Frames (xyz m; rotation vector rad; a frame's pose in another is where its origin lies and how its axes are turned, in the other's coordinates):
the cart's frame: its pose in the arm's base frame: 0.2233 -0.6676 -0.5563 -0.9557 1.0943 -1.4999
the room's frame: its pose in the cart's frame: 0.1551 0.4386 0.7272 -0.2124 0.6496 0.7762
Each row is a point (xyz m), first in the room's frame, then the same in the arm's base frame.
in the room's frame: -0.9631 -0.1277 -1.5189
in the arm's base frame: 0.2911 0.3382 0.2385
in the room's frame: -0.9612 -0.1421 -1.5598
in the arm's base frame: 0.2533 0.3536 0.2534
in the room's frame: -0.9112 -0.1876 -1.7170
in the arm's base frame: 0.0896 0.3991 0.2738
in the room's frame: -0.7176 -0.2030 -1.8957
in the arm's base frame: -0.1549 0.4092 0.1749
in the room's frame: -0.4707 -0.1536 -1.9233
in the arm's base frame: -0.2874 0.3413 -0.0299
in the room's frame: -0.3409 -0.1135 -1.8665
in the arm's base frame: -0.2971 0.2702 -0.1585
